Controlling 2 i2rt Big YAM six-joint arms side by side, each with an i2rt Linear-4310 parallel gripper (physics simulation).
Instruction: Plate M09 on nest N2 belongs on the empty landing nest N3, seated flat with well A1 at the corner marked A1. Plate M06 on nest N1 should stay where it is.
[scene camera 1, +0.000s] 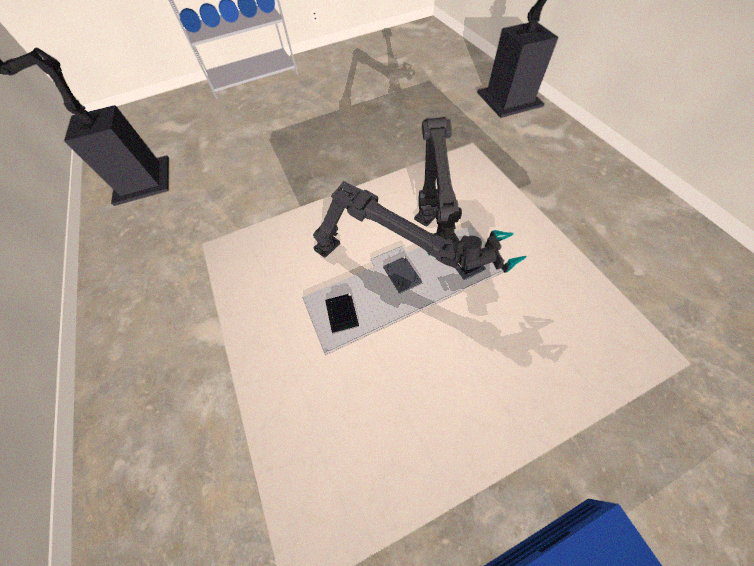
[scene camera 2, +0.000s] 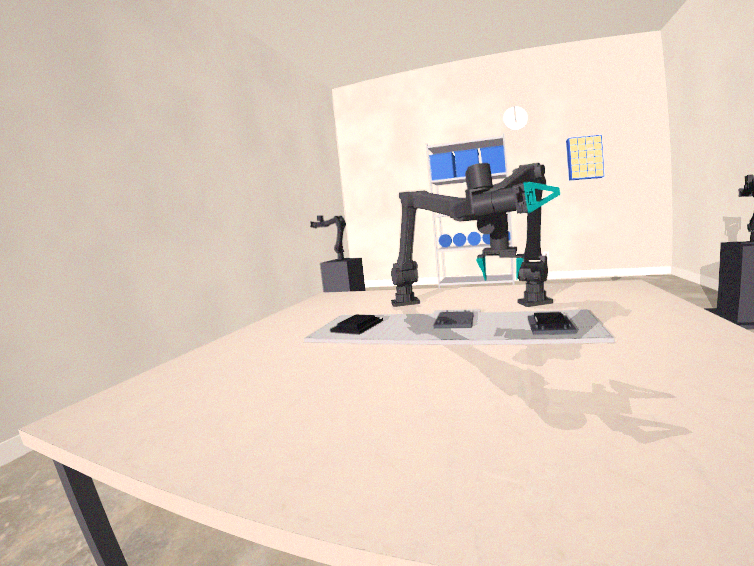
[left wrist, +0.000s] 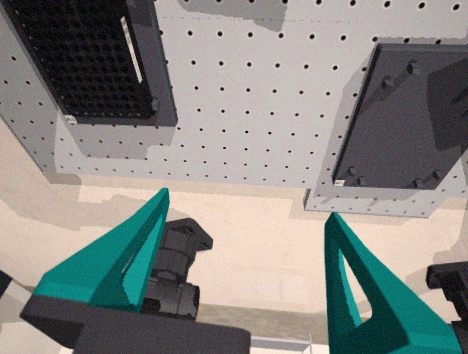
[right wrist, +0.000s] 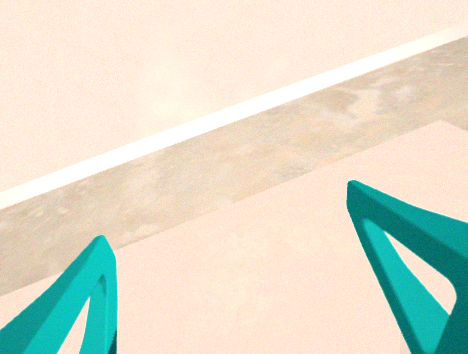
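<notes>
A black plate (scene camera 1: 341, 312) (scene camera 2: 357, 323) sits at the board's left end. The empty nest (scene camera 1: 401, 274) (scene camera 2: 454, 318) (left wrist: 400, 125) is in the middle, with pegs and a small white corner tag. Another black plate (scene camera 2: 550, 320) (left wrist: 90, 60) lies on the nest at the right end in scene camera 2; in scene camera 1 an arm mostly covers it. Plate and nest names are unreadable. My left gripper (scene camera 2: 502, 278) (left wrist: 249, 206) is open and empty, above the board's arm-side edge between these two nests. My right gripper (scene camera 1: 518, 246) (scene camera 2: 556, 193) (right wrist: 229, 219) is open and empty, high, pointing sideways.
The perforated board (scene camera 1: 371, 316) (scene camera 2: 401, 332) (left wrist: 250, 107) lies on the pale table (scene camera 1: 426, 426) (scene camera 2: 365, 438) (right wrist: 250, 280). The right arm (scene camera 1: 401, 228) (scene camera 2: 435, 202) reaches across the left arm (scene camera 1: 439, 164), their wrists close together. A shelf rack (scene camera 1: 240, 34) and pedestals stand behind.
</notes>
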